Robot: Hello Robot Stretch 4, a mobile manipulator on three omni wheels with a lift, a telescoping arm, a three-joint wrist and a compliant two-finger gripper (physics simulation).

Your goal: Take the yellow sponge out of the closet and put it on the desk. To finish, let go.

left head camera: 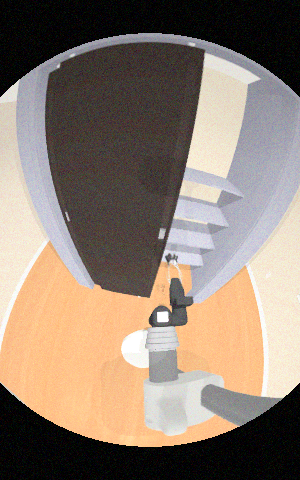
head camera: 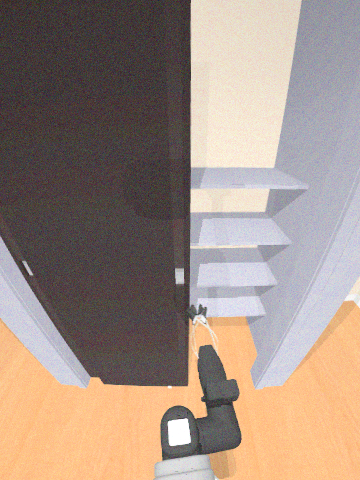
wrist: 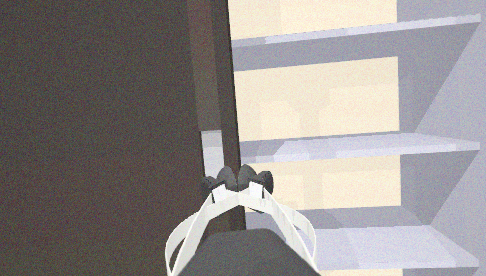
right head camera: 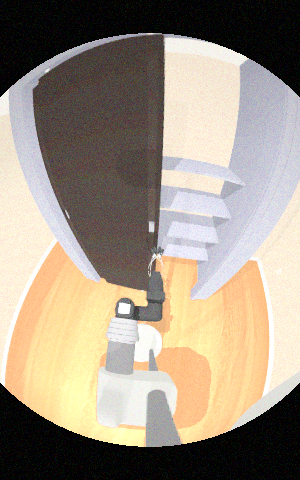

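Where they show: gripper, between the fingertips: (left head camera: 170,253) (head camera: 195,305) (wrist: 237,180) (right head camera: 156,246); robot's base, origin of its link: (left head camera: 141,347) (right head camera: 141,341).
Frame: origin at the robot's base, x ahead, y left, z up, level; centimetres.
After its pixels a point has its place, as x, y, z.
Note:
The closet (head camera: 325,145) {82.5, -68.2, 146.9} (left head camera: 265,150) {80.9, -68.0, 168.6} (right head camera: 260,150) {79.4, -67.9, 155.9} has pale grey-blue walls and several shelves on its right side. A dark sliding door (head camera: 95,175) {64.8, 16.9, 141.6} (left head camera: 120,150) {64.8, 17.3, 145.9} (right head camera: 95,150) {65.0, 18.9, 145.9} (wrist: 95,125) {64.2, 12.1, 110.5} covers its left part. My gripper (head camera: 198,313) {48.4, -8.7, 104.2} (left head camera: 171,259) (right head camera: 157,251) {48.4, -8.7, 104.2} (wrist: 237,180) {48.4, -8.7, 104.2} is shut with nothing between its fingertips. In the wrist view the fingertips overlap the door's right edge, beside the shelves; whether they touch it is unclear. The yellow sponge and the desk do not show in the current views. The closet's left interior is hidden behind the door.
A light handle (head camera: 179,276) {63.3, -5.3, 103.3} (left head camera: 161,233) {63.3, -5.5, 103.3} (right head camera: 151,226) {63.2, -5.6, 103.5} (wrist: 212,152) {63.3, -5.2, 105.0} is set near the door's right edge, close to the fingers in the wrist view. The closet's right front post (head camera: 312,300) {52.2, -58.5, 92.2} stands right of the arm. Wooden floor (head camera: 300,430) {25.0, -74.1, -2.7} lies below.

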